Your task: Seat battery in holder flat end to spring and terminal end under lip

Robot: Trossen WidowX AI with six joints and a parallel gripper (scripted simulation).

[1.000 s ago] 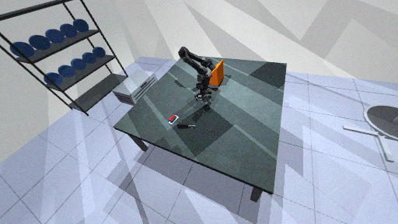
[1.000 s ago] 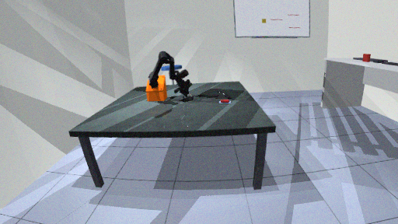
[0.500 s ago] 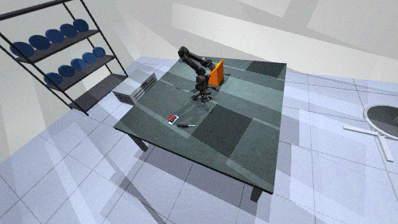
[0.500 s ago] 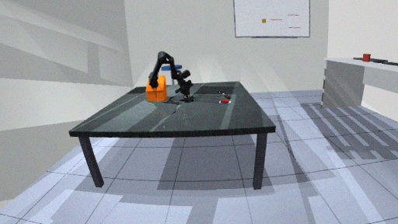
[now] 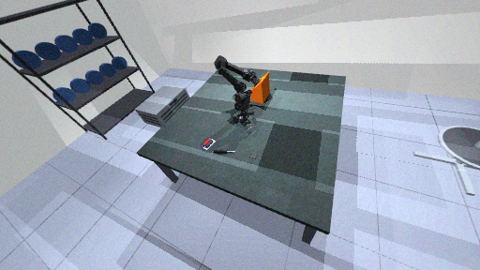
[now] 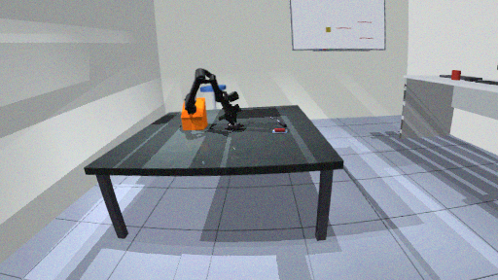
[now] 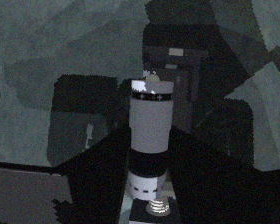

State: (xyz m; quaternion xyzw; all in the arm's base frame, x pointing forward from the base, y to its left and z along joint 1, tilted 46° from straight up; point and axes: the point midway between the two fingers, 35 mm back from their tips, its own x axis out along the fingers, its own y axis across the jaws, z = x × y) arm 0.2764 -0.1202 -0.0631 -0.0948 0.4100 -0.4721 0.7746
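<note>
Now: the battery 1 cm above my gripper tip. Also, from my gripper tip: small dark square: 29 cm ahead, 18 cm to the left, 1 cm below; screwdriver: 32 cm ahead, 1 cm to the right.
</note>
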